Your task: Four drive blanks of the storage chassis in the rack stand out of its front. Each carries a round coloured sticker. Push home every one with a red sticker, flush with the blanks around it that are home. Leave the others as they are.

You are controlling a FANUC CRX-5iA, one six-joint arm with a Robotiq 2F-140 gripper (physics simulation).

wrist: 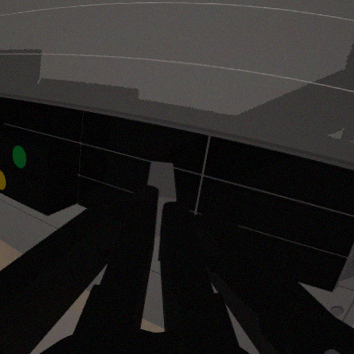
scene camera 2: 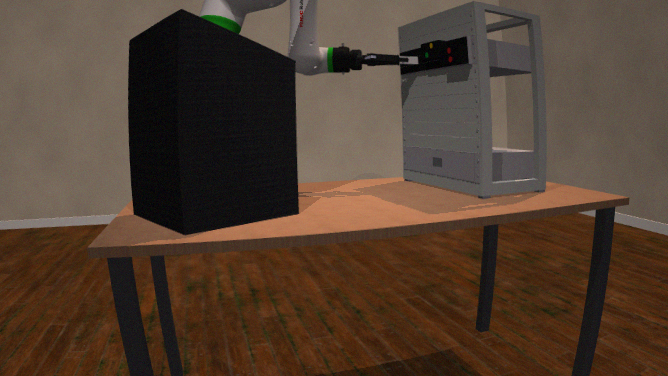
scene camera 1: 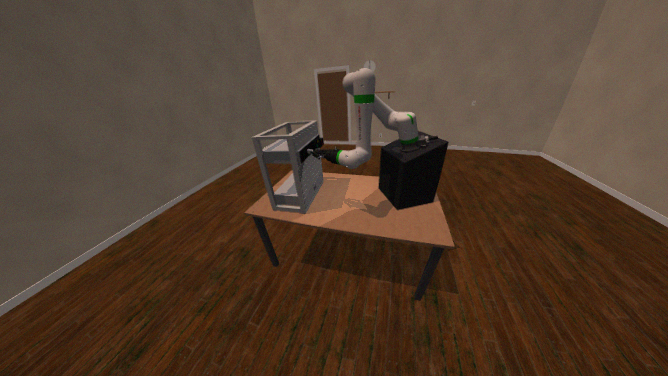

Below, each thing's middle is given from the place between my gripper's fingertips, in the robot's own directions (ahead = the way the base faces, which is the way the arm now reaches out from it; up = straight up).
My hand is 160 mm short of the grey rack (scene camera 2: 456, 60), 140 mm above it and 60 mm to the left of it.
